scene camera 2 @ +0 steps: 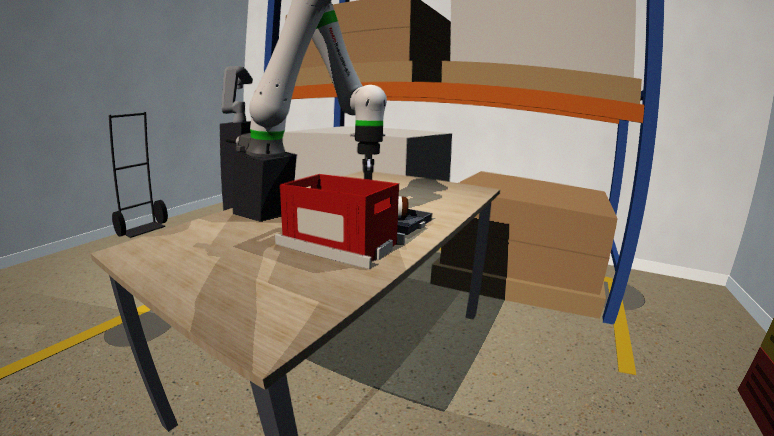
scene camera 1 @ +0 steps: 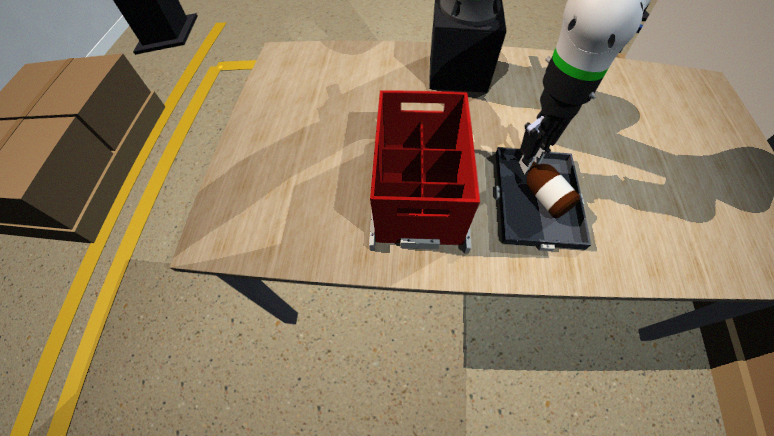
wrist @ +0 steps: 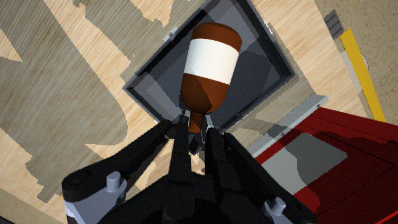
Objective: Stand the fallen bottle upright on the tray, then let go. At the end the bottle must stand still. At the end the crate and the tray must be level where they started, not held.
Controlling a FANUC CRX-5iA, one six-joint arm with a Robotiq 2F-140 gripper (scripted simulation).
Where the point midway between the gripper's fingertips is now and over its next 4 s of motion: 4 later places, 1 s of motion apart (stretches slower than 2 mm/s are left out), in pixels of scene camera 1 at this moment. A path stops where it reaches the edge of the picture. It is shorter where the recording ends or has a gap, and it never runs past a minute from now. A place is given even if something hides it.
My gripper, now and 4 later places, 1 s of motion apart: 526,168; 529,162; 535,152; 542,136; 549,125
